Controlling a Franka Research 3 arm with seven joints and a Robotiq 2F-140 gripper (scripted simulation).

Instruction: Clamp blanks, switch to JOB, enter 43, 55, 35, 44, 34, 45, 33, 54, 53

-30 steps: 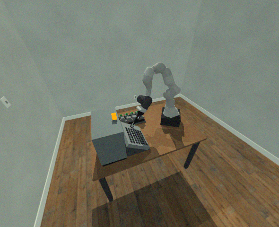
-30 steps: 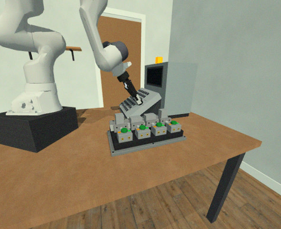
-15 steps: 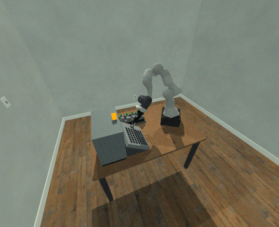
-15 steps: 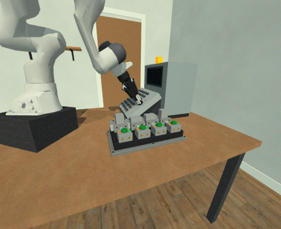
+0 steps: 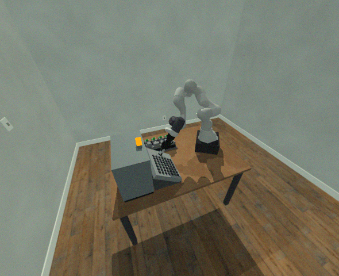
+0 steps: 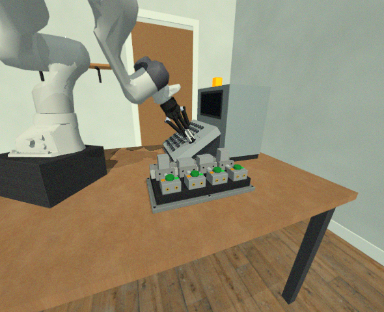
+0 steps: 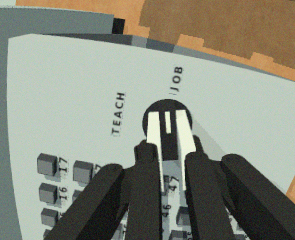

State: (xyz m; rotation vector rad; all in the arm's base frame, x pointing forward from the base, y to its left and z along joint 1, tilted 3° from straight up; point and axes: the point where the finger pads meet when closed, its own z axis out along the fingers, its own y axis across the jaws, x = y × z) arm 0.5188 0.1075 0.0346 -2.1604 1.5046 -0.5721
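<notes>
The selector knob lies 20 mm ahead of my hand and 20 mm below it. Round my hand: sloped keypad: 30 mm ahead, 120 mm to the left, 70 mm below; then key: 30 mm ahead, 160 mm to the left, 10 mm below.
</notes>
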